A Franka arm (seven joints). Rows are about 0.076 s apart.
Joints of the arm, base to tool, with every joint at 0 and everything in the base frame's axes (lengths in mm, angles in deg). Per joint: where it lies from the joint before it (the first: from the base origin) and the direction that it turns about. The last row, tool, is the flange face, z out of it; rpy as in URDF.
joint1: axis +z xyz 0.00 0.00 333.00
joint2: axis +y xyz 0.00 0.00 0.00
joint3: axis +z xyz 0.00 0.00 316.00
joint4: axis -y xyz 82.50 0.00 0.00
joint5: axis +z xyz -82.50 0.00 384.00
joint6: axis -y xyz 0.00 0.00 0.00
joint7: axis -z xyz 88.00 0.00 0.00
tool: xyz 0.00 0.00 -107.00 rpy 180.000 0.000 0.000
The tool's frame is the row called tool.
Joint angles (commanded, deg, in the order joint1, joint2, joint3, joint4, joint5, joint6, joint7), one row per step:
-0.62 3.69 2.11 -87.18 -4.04 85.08 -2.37
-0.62 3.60 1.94 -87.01 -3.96 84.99 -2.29
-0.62 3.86 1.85 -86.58 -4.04 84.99 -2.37
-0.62 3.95 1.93 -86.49 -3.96 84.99 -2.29
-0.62 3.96 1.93 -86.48 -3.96 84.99 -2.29
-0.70 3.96 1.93 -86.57 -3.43 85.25 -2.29
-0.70 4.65 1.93 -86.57 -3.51 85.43 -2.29
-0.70 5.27 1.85 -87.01 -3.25 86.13 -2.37
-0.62 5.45 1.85 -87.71 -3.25 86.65 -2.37
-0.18 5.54 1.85 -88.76 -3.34 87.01 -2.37
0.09 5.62 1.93 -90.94 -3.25 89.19 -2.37
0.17 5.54 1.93 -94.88 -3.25 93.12 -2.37
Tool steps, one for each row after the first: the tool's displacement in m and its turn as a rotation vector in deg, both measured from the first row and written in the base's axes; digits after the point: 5 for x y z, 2 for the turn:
-0.00049 -0.00147 0.00212 0.06 -0.17 -0.26
0.00104 -0.00250 0.00304 0.00 -0.34 -0.27
0.00151 -0.00158 0.00286 0.08 -0.34 -0.27
0.00157 -0.00159 0.00285 0.08 -0.34 -0.27
0.00201 -0.00129 0.00241 0.61 -0.50 -0.34
0.00564 -0.00147 -0.00419 0.54 0.01 -0.33
0.00955 -0.00166 -0.01303 0.82 0.38 -0.30
0.01076 -0.00081 -0.01981 0.82 0.74 -0.19
0.01075 0.00348 -0.02872 0.71 1.52 0.27
0.01274 0.00743 -0.04438 0.81 1.61 0.74
0.01411 0.00873 -0.07055 0.84 1.55 1.04

